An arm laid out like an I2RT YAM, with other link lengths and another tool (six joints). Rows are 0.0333 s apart.
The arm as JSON. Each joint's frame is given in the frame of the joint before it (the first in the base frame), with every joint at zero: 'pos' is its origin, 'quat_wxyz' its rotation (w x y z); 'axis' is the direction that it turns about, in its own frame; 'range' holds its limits. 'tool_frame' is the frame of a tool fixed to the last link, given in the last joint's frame.
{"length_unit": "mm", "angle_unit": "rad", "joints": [
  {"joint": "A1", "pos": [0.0, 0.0, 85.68], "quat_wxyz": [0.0, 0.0, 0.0, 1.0], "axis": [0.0, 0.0, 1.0], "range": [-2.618, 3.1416]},
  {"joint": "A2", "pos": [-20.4, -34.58, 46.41], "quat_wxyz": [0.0, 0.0, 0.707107, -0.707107], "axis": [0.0, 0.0, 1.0], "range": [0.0, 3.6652]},
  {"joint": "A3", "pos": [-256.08, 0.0, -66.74], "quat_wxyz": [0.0, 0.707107, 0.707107, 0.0], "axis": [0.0, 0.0, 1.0], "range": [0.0, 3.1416]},
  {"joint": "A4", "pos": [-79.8, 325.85, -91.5], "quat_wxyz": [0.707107, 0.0, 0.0, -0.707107], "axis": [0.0, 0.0, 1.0], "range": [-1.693, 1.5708]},
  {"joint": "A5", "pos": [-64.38, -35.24, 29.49], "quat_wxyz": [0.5, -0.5, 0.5, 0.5], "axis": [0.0, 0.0, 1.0], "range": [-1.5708, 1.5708]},
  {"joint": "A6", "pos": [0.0, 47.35, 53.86], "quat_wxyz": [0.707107, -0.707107, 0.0, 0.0], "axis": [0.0, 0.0, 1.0], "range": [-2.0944, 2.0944]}
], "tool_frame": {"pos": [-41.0, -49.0, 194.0], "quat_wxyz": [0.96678, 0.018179, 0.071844, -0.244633]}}
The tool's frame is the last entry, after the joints.
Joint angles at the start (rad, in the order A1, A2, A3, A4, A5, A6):
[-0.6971 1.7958 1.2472 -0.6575 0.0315 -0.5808]
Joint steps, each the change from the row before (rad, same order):
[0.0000 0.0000 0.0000 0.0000 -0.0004 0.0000]
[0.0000 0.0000 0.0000 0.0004 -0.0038 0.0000]
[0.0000 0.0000 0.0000 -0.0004 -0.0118 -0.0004]
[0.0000 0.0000 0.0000 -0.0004 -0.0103 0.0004]
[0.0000 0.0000 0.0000 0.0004 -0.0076 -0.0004]
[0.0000 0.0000 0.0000 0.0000 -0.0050 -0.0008]
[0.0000 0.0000 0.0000 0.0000 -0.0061 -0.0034]
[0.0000 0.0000 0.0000 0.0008 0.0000 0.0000]
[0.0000 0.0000 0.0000 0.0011 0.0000 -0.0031]
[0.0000 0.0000 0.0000 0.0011 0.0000 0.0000]
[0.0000 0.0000 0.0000 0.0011 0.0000 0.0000]
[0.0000 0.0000 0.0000 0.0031 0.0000 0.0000]
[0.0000 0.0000 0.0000 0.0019 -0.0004 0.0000]
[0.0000 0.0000 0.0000 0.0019 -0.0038 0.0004]
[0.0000 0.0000 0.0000 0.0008 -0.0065 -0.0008]
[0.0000 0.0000 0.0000 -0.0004 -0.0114 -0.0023]
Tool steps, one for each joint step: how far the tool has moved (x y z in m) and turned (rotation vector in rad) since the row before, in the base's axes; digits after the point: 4 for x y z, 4 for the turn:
[0.0001 0.0001 0.0000 0.0003 -0.0002 0.0001]
[0.0007 0.0006 -0.0002 0.0025 -0.0026 0.0014]
[0.0020 0.0020 -0.0008 0.0086 -0.0067 0.0046]
[0.0017 0.0018 -0.0007 0.0077 -0.0060 0.0033]
[0.0014 0.0012 -0.0004 0.0051 -0.0048 0.0031]
[0.0009 0.0008 -0.0003 0.0034 -0.0028 0.0025]
[0.0012 0.0009 -0.0003 0.0034 -0.0029 0.0054]
[0.0002 -0.0002 0.0001 -0.0005 -0.0006 0.0000]
[0.0004 -0.0004 0.0002 -0.0016 -0.0002 0.0029]
[0.0003 -0.0002 0.0001 -0.0007 -0.0008 0.0000]
[0.0003 -0.0002 0.0001 -0.0007 -0.0008 0.0000]
[0.0007 -0.0006 0.0002 -0.0020 -0.0024 0.0000]
[0.0005 -0.0003 0.0001 -0.0009 -0.0017 0.0001]
[0.0011 0.0003 -0.0001 0.0016 -0.0038 0.0010]
[0.0013 0.0009 -0.0003 0.0039 -0.0043 0.0031]
[0.0019 0.0019 -0.0006 0.0077 -0.0060 0.0063]

